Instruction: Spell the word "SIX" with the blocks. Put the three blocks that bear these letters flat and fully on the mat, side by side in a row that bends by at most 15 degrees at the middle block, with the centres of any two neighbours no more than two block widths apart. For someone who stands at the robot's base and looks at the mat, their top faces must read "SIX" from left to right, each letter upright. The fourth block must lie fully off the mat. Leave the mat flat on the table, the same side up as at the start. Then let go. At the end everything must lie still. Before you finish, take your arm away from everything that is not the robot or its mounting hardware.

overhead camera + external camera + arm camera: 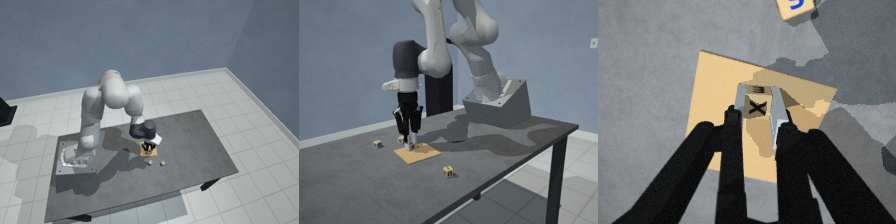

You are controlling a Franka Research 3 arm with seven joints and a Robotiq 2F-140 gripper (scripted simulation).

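Now: the tan mat 40 mm to the left of my hand and 40 mm below it.
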